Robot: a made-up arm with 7 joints. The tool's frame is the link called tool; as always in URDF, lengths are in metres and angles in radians. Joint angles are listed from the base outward. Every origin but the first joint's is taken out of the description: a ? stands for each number. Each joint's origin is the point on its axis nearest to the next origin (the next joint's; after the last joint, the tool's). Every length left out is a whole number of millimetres.
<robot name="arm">
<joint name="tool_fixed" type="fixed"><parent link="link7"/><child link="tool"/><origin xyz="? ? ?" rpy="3.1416 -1.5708 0"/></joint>
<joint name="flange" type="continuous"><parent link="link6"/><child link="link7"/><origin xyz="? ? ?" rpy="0 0 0"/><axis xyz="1 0 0"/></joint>
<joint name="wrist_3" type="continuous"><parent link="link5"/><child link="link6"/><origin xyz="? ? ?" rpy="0 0 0"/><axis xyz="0 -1 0"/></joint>
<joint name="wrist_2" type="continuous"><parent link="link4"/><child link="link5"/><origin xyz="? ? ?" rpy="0 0 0"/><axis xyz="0 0 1"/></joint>
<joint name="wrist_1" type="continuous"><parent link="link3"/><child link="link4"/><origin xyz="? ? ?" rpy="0 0 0"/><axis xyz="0 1 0"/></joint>
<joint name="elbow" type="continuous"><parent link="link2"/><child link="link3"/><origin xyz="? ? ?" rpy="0 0 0"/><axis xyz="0 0 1"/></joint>
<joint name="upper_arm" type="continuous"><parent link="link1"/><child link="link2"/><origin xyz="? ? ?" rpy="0 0 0"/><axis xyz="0 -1 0"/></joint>
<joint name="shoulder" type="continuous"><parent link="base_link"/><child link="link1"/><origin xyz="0 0 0.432" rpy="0 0 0"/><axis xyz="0 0 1"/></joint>
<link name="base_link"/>
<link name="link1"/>
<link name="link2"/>
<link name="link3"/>
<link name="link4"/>
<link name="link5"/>
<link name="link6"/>
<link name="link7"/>
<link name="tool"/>
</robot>
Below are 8 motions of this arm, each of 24 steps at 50 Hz.
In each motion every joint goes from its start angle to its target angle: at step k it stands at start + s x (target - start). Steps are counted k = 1, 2, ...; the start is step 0. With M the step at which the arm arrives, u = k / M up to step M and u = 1 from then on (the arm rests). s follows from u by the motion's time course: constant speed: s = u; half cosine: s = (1 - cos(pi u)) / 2; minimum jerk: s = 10 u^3 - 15 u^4 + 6 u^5.
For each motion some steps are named. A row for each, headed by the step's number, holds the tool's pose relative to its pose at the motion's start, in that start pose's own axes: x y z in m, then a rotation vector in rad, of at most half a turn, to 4 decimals.
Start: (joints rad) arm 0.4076 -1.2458 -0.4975 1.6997 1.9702 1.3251 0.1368
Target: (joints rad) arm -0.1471 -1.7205 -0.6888 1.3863 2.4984 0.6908 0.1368
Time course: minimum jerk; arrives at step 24
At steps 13, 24:
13: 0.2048 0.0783 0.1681 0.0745 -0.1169 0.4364
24: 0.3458 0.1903 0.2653 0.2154 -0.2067 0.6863

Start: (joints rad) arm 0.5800 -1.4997 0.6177 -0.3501 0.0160 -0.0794 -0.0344
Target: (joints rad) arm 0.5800 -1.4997 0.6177 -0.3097 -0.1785 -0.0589 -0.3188
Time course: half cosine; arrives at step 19
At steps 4, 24:
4: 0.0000 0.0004 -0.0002 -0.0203 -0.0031 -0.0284
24: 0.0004 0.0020 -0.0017 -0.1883 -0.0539 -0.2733

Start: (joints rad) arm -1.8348 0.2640 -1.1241 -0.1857 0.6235 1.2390 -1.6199
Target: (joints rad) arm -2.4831 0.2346 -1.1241 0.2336 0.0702 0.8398 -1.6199
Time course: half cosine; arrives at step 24
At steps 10, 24:
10: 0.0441 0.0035 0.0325 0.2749 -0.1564 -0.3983
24: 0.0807 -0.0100 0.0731 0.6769 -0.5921 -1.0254

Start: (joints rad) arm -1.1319 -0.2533 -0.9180 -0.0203 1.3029 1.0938 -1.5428
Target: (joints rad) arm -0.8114 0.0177 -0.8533 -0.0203 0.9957 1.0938 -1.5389
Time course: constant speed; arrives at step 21
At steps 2, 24:
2: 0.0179 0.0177 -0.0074 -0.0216 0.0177 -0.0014
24: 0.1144 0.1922 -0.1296 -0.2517 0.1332 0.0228

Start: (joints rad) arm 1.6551 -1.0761 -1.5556 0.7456 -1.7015 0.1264 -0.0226
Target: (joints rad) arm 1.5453 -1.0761 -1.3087 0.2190 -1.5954 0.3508 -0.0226
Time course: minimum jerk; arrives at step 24
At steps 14, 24:
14: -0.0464 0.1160 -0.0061 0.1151 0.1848 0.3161
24: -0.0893 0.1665 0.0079 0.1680 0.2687 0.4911

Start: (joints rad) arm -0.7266 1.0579 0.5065 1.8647 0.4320 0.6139 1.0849
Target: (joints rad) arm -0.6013 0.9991 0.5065 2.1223 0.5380 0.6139 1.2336
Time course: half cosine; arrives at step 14
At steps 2, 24:
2: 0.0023 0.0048 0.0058 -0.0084 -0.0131 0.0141
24: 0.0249 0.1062 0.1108 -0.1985 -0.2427 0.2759

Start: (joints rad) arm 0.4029 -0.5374 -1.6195 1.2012 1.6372 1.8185 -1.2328
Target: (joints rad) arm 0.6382 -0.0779 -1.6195 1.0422 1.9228 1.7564 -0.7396
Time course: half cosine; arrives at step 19
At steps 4, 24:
4: 0.0155 0.0106 0.0022 0.0119 0.0011 0.1395
24: 0.0985 0.1230 0.0385 0.1075 -0.0379 1.3163

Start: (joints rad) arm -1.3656 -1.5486 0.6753 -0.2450 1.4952 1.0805 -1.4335
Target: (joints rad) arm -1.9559 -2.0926 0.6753 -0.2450 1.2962 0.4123 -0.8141
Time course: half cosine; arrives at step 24
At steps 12, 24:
12: 0.0085 0.3047 -0.2744 -0.0988 -0.1360 0.2276
24: -0.0097 0.4728 -0.6405 -0.2310 -0.2188 0.5936

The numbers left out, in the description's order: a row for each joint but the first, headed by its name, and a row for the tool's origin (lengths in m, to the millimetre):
tool: 0 0 0
flange: 0.013 0 0.095
wrist_3: 0 -0.105 0
wrist_2: -0.016 0 0.424
wrist_1: 0.027 0.062 0
elbow: 0 0 0.564
upper_arm: 0 -0.097 0

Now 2 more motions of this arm.
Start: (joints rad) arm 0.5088 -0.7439 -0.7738 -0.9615 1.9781 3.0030 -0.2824
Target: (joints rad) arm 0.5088 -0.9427 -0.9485 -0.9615 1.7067 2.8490 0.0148
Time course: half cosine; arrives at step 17
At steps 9, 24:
9: 0.0278 0.0773 -0.0417 0.1482 -0.1499 0.0283
24: 0.0548 0.1329 -0.0809 0.2436 -0.3088 0.0574

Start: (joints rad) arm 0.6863 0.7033 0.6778 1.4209 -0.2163 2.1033 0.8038
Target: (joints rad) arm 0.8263 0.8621 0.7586 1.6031 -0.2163 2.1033 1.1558
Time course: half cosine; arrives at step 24
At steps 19, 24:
19: -0.0080 -0.0919 -0.0680 0.1141 -0.0982 0.3824
24: -0.0086 -0.1016 -0.0773 0.1256 -0.1118 0.4241

